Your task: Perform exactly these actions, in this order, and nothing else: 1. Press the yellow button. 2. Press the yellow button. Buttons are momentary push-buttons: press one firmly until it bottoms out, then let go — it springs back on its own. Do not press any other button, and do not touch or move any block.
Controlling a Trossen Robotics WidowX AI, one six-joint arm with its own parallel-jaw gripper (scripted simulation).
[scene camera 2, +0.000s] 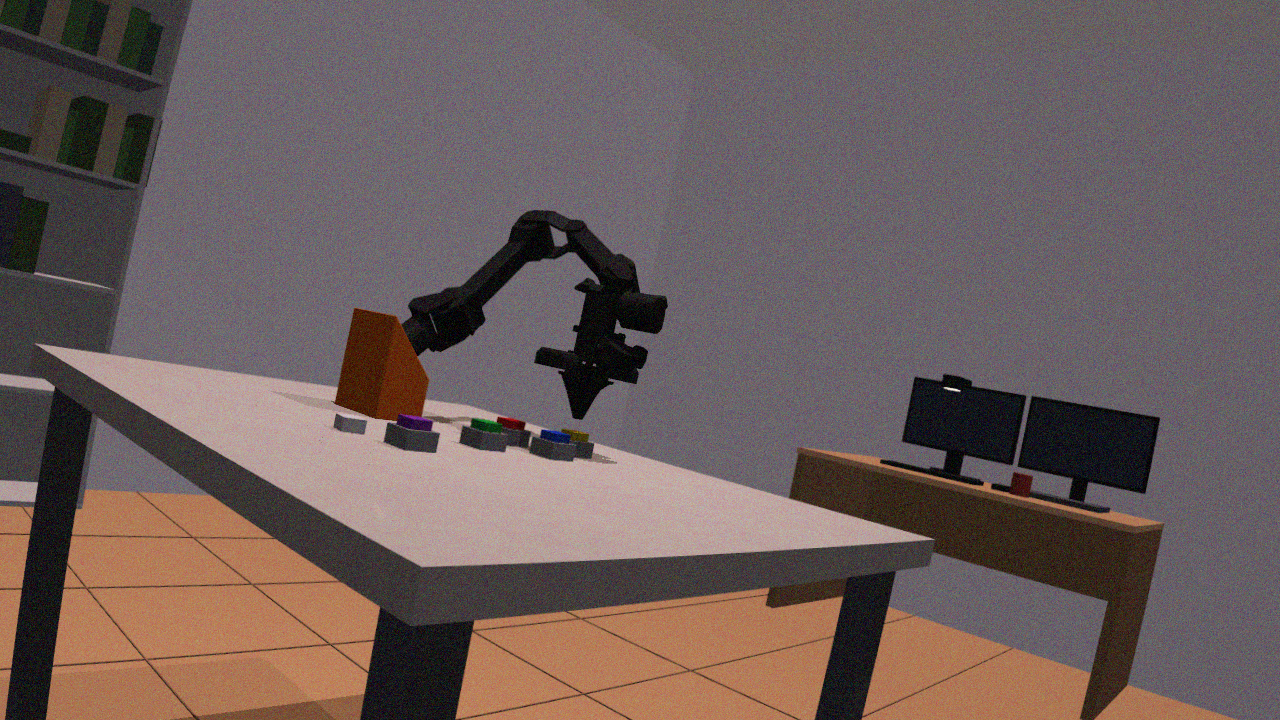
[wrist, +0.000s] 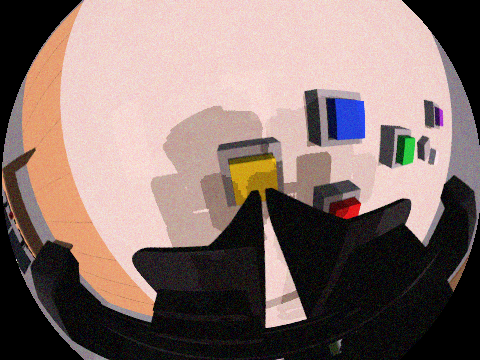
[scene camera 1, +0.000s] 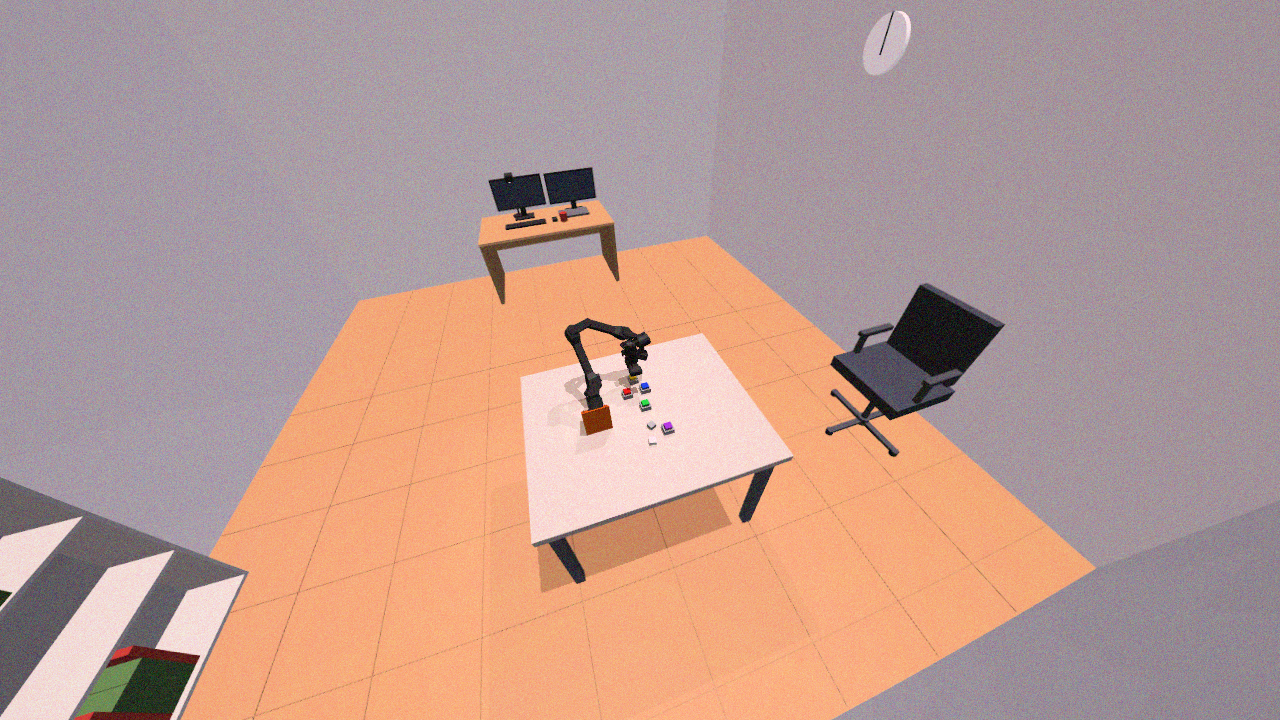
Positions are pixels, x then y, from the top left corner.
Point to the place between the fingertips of the gripper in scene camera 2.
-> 577,419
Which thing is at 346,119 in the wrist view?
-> A blue button.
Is the gripper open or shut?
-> Shut.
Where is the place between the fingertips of the gripper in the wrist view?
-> At 262,196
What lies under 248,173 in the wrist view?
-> A yellow button.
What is the gripper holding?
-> Nothing.
